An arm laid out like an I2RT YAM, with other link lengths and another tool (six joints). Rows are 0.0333 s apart.
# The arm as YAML. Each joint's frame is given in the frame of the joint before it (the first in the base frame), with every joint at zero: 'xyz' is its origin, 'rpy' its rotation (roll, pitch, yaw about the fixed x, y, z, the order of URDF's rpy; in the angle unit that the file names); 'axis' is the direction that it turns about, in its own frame. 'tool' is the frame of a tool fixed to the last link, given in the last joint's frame.
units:
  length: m
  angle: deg
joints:
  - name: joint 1
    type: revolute
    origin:
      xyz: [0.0, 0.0, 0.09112]
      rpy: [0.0, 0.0, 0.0]
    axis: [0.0, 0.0, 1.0]
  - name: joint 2
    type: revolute
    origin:
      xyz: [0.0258, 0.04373, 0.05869]
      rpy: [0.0, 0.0, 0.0]
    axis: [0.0, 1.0, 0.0]
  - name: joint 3
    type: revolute
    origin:
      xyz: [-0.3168, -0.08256, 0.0]
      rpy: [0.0, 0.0, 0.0]
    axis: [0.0, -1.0, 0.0]
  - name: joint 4
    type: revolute
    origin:
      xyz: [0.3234, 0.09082, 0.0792]
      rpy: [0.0, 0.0, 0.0]
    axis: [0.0, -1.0, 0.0]
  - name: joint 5
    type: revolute
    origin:
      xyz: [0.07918, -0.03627, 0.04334]
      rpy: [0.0, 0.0, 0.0]
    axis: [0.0, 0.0, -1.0]
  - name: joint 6
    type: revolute
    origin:
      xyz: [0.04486, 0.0, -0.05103]
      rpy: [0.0, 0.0, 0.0]
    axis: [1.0, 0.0, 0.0]
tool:
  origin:
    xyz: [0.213, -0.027, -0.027]
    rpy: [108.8, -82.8, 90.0]
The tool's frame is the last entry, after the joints.
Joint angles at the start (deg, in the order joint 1, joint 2, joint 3, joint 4, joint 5, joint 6):
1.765, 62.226, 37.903, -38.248, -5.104, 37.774
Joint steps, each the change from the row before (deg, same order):
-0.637, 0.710, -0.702, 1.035, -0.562, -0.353
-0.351, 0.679, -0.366, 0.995, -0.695, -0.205
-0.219, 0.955, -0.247, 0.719, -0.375, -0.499
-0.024, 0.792, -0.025, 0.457, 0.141, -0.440
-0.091, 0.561, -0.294, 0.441, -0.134, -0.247
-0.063, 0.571, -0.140, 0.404, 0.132, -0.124
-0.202, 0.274, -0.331, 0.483, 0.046, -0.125
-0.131, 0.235, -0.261, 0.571, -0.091, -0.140
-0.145, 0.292, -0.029, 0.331, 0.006, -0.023
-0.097, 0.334, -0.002, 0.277, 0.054, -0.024
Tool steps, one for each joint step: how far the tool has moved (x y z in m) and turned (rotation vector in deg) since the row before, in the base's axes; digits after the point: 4 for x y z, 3 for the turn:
0.0001, -0.0013, -0.0068, 0.330, 0.352, -0.067
0.0019, 0.0010, -0.0041, 0.526, 0.037, 0.146
0.0005, 0.0001, -0.0053, 0.107, 0.427, 0.392
0.0009, -0.0010, -0.0035, -0.323, 0.306, 0.305
-0.0008, -0.0001, -0.0042, 0.010, 0.385, 0.188
0.0001, -0.0010, -0.0033, -0.174, 0.291, -0.009
-0.0002, -0.0014, -0.0030, -0.095, 0.107, -0.110
0.0008, -0.0004, -0.0021, 0.023, -0.091, 0.034
0.0011, -0.0009, -0.0011, -0.015, -0.013, -0.127
0.0008, -0.0008, -0.0013, -0.059, 0.056, -0.099

